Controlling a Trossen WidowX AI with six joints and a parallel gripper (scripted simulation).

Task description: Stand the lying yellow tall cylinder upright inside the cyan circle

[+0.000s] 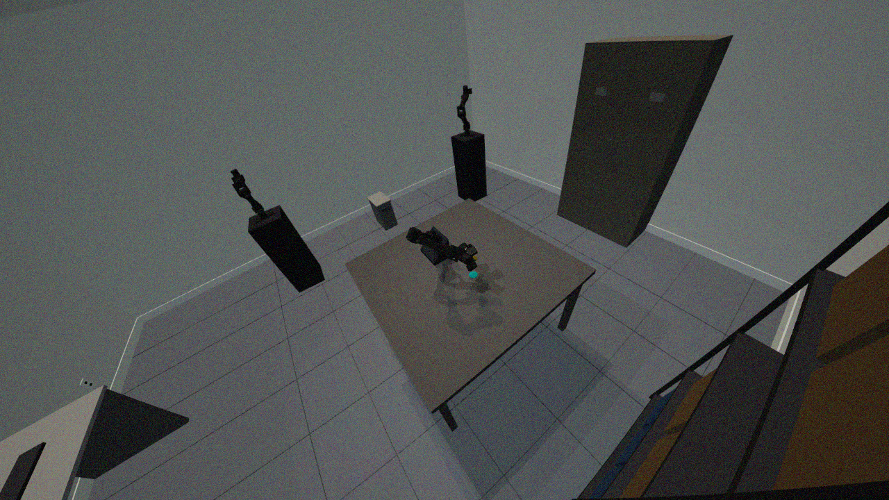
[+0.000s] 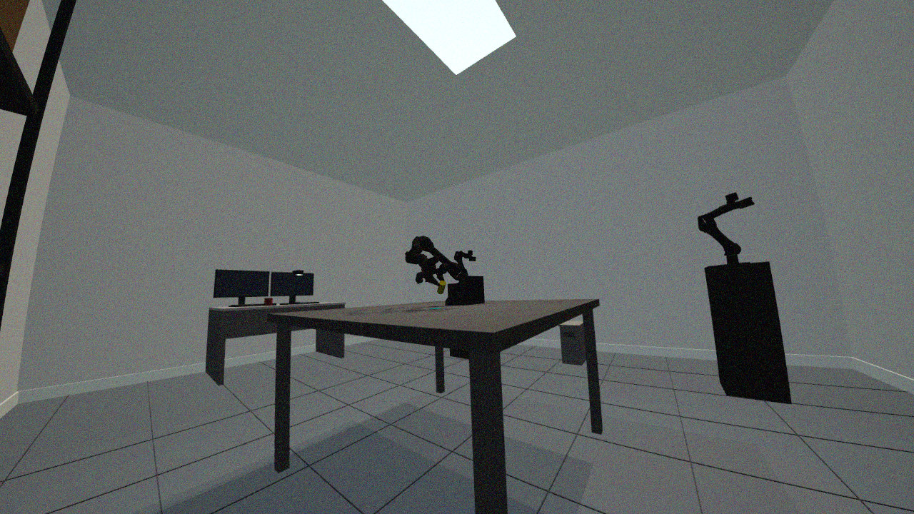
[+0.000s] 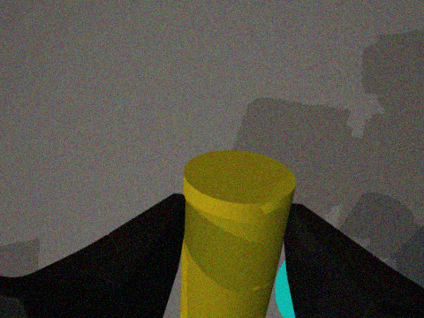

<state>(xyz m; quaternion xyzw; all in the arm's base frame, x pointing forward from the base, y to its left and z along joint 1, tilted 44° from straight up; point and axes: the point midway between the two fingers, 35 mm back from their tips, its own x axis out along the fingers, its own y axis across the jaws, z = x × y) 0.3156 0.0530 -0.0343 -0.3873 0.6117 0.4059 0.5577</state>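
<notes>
The cyan circle lies 120 mm below my gripper tip, 30 mm to the right of it and 20 mm ahead of it. From my gripper tip the other things lie so: yellow tall cylinder: 10 mm to the right, 10 mm below, 10 mm behind.
</notes>
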